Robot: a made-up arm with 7 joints.
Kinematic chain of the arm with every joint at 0, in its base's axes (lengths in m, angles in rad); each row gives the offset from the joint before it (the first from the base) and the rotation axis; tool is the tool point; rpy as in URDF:
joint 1: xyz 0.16 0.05 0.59 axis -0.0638 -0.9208 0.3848
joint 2: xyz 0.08 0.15 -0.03 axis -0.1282 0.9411 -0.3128
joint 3: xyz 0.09 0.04 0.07 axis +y
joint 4: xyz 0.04 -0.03 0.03 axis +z
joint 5: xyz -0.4 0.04 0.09 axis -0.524 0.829 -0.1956
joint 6: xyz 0 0.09 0.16 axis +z
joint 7: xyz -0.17 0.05 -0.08 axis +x
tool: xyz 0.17 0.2 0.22 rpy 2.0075 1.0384 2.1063
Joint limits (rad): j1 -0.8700..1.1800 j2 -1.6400..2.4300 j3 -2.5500..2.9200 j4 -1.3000..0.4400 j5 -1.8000..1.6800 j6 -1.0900..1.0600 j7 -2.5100..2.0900
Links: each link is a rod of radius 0.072 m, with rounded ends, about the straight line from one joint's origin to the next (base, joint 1, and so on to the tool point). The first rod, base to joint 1, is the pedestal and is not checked.
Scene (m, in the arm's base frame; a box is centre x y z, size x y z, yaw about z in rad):
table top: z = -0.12
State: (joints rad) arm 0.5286 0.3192 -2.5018 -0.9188 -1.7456 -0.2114 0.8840
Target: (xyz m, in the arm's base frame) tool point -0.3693 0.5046 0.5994
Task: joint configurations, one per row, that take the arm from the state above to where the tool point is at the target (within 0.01 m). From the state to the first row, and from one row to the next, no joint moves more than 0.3 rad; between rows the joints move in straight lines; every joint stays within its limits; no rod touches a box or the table.
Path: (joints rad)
1: 0.4439 0.4228 -2.2407 -0.8317 -1.5686 -0.1643 0.6310
2: 0.3592 0.5265 -1.9797 -0.7446 -1.3916 -0.1173 0.3781
3: 0.2745 0.6301 -1.7186 -0.6575 -1.2146 -0.0702 0.1251
4: 0.0436 0.9249 -1.6071 -0.4440 -1.2939 -0.1910 0.3285
5: -0.1874 1.2197 -1.4956 -0.2305 -1.3731 -0.3117 0.5318

